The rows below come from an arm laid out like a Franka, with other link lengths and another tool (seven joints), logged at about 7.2 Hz.
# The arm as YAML. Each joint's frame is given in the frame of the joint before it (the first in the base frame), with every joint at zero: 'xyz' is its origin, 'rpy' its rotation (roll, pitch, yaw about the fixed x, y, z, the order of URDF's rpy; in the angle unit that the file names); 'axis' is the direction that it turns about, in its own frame. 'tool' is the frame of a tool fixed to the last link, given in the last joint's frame.
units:
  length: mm
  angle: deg
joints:
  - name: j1
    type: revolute
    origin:
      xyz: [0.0, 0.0, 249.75]
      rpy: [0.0, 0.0, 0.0]
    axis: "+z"
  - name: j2
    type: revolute
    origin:
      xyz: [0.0, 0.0, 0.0]
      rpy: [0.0, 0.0, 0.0]
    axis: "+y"
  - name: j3
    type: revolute
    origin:
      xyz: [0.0, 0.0, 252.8]
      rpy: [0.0, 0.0, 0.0]
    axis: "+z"
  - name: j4
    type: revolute
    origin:
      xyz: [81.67, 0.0, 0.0]
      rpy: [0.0, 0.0, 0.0]
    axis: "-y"
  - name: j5
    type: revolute
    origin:
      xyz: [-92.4, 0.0, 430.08]
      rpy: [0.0, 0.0, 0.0]
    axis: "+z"
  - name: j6
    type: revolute
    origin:
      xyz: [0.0, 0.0, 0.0]
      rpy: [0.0, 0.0, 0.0]
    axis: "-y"
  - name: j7
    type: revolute
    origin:
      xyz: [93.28, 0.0, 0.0]
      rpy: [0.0, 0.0, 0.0]
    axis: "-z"
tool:
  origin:
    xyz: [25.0, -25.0, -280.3]
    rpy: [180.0, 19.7, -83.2]
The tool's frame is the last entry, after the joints.
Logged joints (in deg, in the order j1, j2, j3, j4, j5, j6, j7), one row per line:
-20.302 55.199 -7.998 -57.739 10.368 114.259 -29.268
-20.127 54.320 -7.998 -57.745 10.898 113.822 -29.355
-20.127 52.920 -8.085 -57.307 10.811 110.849 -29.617
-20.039 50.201 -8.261 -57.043 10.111 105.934 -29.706
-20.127 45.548 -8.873 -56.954 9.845 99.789 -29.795
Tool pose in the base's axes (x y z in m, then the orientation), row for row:
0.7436 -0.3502 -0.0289 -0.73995 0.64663 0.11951 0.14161
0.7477 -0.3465 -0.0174 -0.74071 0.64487 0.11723 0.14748
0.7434 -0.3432 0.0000 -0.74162 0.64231 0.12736 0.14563
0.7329 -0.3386 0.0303 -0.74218 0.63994 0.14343 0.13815
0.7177 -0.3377 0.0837 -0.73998 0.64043 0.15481 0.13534
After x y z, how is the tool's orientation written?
As a quaternion, x y z w.
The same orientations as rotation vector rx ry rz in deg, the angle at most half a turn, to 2 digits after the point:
-122.38 106.94 19.77
-122.10 106.30 19.32
-122.38 105.99 21.02
-122.98 106.04 23.77
-122.81 106.29 25.69

